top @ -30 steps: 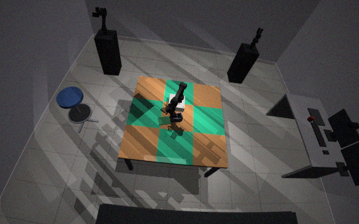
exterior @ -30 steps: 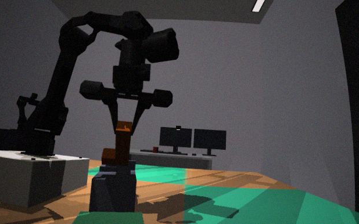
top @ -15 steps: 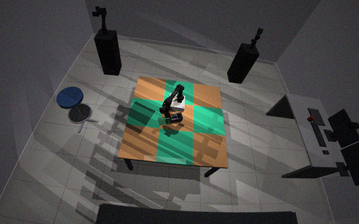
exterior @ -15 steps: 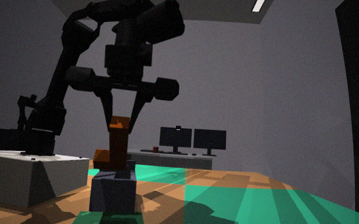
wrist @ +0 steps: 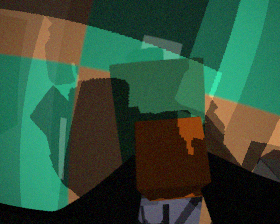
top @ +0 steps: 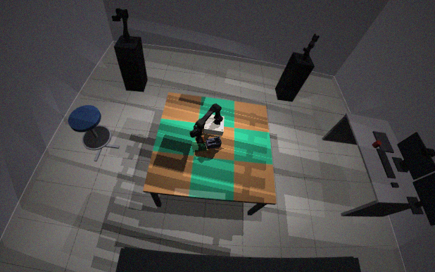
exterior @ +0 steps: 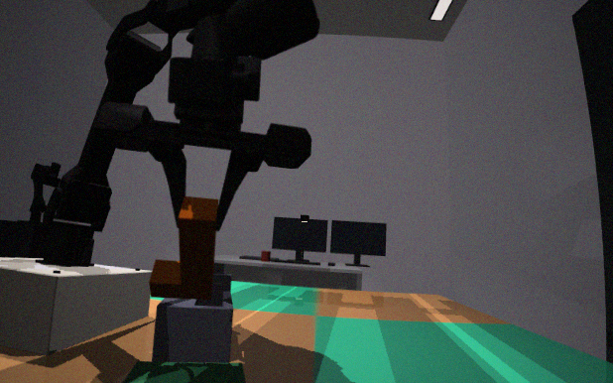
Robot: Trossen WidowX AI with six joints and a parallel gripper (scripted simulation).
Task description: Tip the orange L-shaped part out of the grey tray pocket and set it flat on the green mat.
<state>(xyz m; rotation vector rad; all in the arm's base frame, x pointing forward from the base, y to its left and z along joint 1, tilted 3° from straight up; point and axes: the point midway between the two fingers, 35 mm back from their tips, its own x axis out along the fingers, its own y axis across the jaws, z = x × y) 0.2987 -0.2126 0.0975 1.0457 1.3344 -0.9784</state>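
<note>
Right now the green mat is 10 mm behind my gripper tip, 20 mm to the left of it and 170 mm below it. From my gripper tip the other things lie so: orange L-shaped part (20 mm behind, 30 mm to the left, 30 mm below).
</note>
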